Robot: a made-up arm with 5 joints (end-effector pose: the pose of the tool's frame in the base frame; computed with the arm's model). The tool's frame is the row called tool.
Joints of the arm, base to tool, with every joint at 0 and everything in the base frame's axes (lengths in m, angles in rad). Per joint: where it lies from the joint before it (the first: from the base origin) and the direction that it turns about. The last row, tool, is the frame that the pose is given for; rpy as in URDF.
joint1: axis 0 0 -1 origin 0.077 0 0.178
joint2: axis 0 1 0 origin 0.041 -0.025 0.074
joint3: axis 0 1 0 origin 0.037 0 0.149
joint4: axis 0 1 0 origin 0.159 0 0.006
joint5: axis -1 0 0 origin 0.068 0.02 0
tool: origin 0 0 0 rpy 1.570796 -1.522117 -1.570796
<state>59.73 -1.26 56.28 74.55 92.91</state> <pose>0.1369 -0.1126 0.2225 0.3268 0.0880 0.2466 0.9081</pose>
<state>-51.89 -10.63 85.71 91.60 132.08</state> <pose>0.0997 0.0209 0.2375 -0.3879 -0.4841 -0.7843 0.0081</pose>
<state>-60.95 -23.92 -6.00 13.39 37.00</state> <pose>0.1855 0.1850 0.5071 0.1853 -0.7797 0.4415 0.4035</pose>
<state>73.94 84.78 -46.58 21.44 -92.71</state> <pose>0.1706 -0.3433 0.0764 0.0490 -0.2572 -0.9610 0.0888</pose>
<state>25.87 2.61 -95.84 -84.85 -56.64</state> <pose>0.0765 -0.0053 0.5598 -0.2075 0.6882 -0.4710 0.5113</pose>
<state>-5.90 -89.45 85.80 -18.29 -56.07</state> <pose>0.1906 0.0067 0.3319 0.4438 -0.6999 -0.2495 0.5009</pose>
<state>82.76 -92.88 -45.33 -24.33 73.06</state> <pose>0.0346 0.2941 0.4034 0.7840 0.1880 -0.0643 0.5881</pose>
